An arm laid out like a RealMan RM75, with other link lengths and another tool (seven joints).
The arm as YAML. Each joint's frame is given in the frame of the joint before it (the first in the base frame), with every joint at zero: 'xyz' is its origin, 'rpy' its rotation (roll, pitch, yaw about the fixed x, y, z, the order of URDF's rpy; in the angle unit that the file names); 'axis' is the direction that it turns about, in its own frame. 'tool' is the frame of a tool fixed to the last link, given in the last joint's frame.
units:
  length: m
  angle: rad
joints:
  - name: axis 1
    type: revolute
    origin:
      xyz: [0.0, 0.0, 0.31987]
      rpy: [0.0, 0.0, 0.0]
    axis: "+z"
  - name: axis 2
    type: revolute
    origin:
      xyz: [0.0, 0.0, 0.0]
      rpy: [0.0, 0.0, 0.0]
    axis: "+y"
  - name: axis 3
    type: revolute
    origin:
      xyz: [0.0, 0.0, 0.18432]
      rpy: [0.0, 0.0, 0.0]
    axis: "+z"
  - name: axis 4
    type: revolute
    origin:
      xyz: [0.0, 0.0, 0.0]
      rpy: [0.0, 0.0, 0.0]
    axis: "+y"
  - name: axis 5
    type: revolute
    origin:
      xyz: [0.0, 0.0, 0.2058]
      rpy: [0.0, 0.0, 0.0]
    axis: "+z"
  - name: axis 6
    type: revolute
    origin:
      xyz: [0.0, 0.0, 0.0]
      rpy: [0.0, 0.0, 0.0]
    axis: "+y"
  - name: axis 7
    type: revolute
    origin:
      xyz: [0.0, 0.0, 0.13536]
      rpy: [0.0, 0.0, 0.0]
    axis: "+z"
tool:
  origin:
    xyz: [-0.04, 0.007, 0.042]
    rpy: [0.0, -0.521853, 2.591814]
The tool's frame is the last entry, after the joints.
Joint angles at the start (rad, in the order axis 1, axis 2, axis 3, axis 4, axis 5, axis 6, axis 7):
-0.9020, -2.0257, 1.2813, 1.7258, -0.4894, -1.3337, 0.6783
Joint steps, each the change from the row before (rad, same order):
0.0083, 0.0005, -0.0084, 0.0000, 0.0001, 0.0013, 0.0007
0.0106, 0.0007, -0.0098, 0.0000, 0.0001, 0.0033, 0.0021
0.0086, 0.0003, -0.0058, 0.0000, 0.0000, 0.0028, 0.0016
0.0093, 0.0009, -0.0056, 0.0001, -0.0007, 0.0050, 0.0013
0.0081, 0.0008, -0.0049, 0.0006, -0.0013, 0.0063, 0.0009
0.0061, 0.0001, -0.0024, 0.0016, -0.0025, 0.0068, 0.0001
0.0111, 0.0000, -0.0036, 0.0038, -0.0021, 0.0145, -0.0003
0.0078, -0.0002, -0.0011, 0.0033, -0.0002, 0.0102, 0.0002
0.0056, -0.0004, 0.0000, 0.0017, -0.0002, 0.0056, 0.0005
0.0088, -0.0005, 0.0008, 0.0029, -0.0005, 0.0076, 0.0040
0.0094, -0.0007, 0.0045, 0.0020, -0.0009, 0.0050, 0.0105
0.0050, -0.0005, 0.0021, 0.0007, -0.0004, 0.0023, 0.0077
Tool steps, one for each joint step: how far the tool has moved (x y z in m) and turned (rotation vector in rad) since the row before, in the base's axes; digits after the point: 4 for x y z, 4 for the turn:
-0.0036, 0.0010, 0.0021, 0.0060, -0.0057, 0.0108
-0.0044, 0.0013, 0.0027, 0.0083, -0.0064, 0.0117
-0.0034, 0.0009, 0.0016, 0.0054, -0.0040, 0.0085
-0.0033, 0.0010, 0.0018, 0.0068, -0.0051, 0.0077
-0.0025, 0.0010, 0.0017, 0.0071, -0.0059, 0.0051
-0.0010, 0.0006, 0.0010, 0.0052, -0.0063, 0.0010
-0.0016, 0.0013, 0.0022, 0.0126, -0.0109, 0.0007
-0.0010, 0.0008, 0.0014, 0.0091, -0.0057, -0.0005
-0.0010, 0.0004, 0.0006, 0.0043, -0.0026, 0.0006
-0.0016, 0.0005, 0.0008, 0.0057, -0.0005, -0.0009
-0.0021, 0.0001, -0.0003, 0.0008, 0.0079, -0.0037
-0.0013, 0.0001, -0.0002, 0.0001, 0.0059, -0.0026

